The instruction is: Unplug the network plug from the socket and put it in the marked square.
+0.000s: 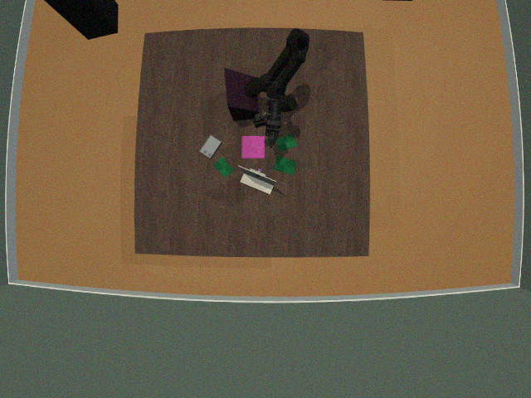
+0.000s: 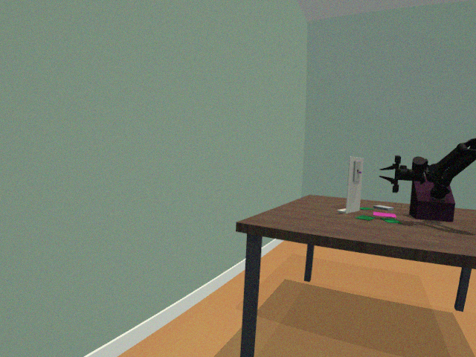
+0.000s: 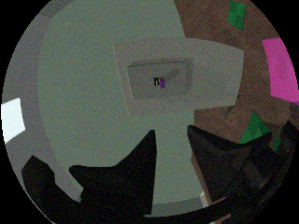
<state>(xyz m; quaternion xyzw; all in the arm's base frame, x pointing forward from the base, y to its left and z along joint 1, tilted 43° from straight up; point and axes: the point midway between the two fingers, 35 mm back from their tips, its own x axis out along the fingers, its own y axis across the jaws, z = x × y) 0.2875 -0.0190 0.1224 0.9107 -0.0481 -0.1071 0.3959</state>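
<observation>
The purple plug lies 110 mm ahead of my gripper tip and 60 mm to the right of it. Round my gripper tip: grey flat block (90 mm behind, 310 mm to the right, 220 mm below); white upright panel (120 mm ahead, 70 mm to the right, 90 mm below).
</observation>
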